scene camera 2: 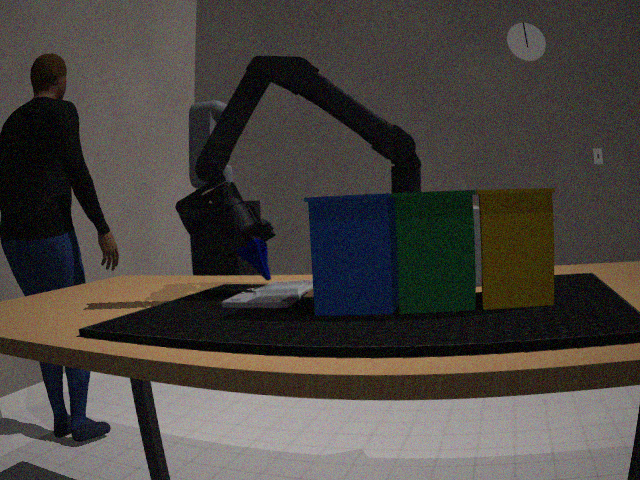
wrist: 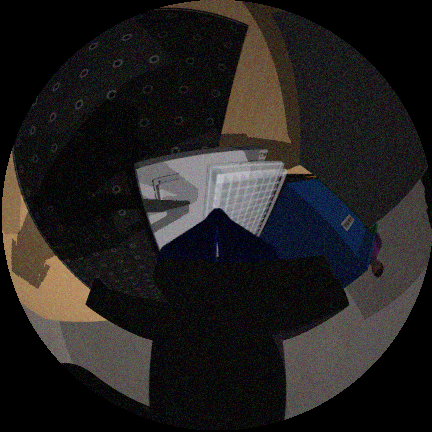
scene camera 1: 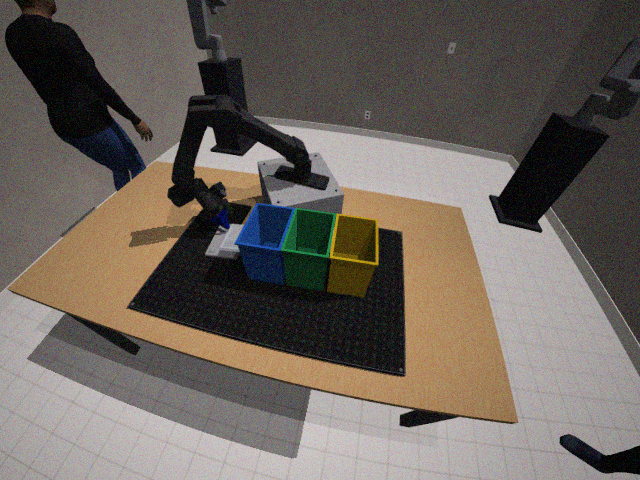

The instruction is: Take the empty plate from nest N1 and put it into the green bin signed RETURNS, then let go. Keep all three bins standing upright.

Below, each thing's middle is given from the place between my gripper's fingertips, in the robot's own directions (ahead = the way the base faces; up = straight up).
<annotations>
I see the grey nest (wrist: 183,198) 3 cm ahead of my hand, 1 cm to the left of it and 3 cm below it. Also, from my hand: gridded plate (scene camera 2: 292,288): 2 cm ahead, 4 cm to the left, 1 cm below.
</annotations>
